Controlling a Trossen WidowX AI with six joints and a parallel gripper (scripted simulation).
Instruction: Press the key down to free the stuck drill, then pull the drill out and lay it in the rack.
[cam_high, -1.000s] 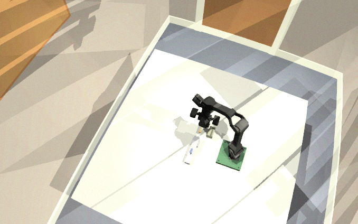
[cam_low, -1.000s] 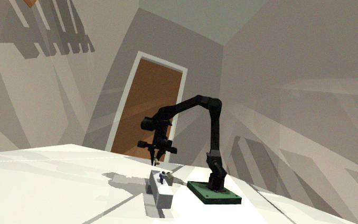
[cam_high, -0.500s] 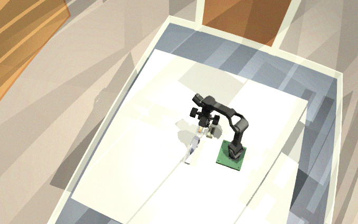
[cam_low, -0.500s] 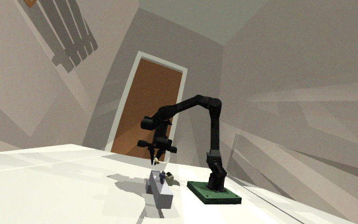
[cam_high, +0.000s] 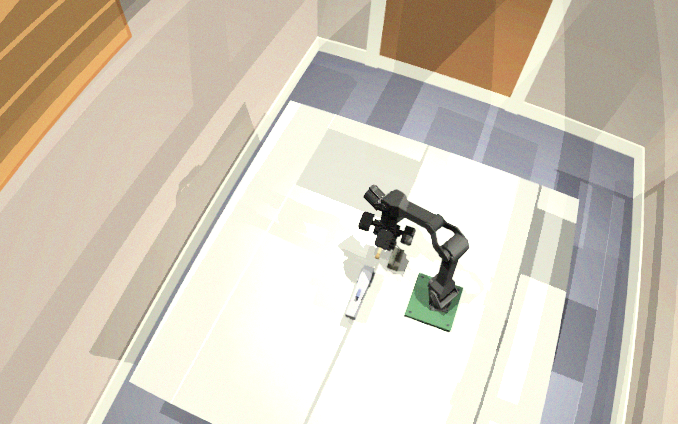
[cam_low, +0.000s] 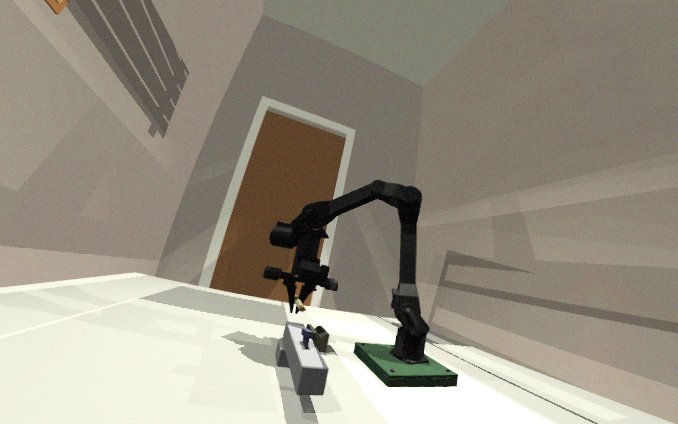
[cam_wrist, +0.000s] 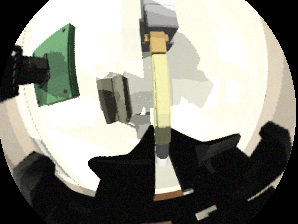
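My gripper tip is now 4 cm to the right of the drill, 3 cm below it and 1 cm short of it. Round my gripper tip: key: 22 cm to the left, 6 cm ahead, 1 cm below; then grey block fixture: 20 cm to the left, 5 cm ahead, 2 cm below.
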